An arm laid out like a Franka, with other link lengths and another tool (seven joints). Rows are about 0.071 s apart.
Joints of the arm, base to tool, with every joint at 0 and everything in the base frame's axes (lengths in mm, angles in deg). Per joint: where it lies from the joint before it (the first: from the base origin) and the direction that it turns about. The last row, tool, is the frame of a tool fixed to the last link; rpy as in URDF.
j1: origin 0 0 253.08 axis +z
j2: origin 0 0 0 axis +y
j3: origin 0 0 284.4 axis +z
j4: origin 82.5 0 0 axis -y
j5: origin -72.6 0 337.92 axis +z
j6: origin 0 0 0 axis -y
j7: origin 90.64 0 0 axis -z
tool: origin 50 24 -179.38 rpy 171.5 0 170.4
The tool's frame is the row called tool.
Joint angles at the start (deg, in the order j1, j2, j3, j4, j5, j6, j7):
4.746 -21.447 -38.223 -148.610 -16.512 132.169 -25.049
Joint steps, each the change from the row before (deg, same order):
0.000 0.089 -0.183 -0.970 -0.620 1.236 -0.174
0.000 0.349 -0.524 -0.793 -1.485 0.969 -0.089
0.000 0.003 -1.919 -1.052 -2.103 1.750 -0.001
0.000 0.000 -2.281 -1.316 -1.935 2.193 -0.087
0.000 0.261 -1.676 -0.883 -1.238 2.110 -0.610
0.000 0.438 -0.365 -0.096 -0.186 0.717 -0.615
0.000 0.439 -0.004 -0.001 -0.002 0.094 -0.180
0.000 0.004 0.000 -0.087 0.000 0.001 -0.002
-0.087 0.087 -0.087 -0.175 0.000 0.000 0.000
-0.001 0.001 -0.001 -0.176 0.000 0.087 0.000
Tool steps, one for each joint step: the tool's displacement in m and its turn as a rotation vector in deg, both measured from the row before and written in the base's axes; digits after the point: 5 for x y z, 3 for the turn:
-0.00196 0.00193 -0.00526 -0.325 -0.097 0.618
-0.00386 -0.00094 -0.00709 -0.804 0.488 0.772
-0.00712 -0.00816 -0.00706 -0.781 -0.194 -0.085
-0.00826 -0.00812 -0.00813 -0.481 -0.447 -0.316
-0.00493 -0.00577 -0.00557 -0.465 -0.636 0.213
-0.00072 -0.00162 -0.00213 -0.252 -0.069 0.454
-0.00051 -0.00001 -0.00234 -0.078 0.361 0.181
-0.00038 0.00049 -0.00060 0.052 0.069 0.023
-0.00151 -0.00001 -0.00178 0.129 0.222 -0.127
-0.00053 0.00090 -0.00096 0.077 0.053 0.043

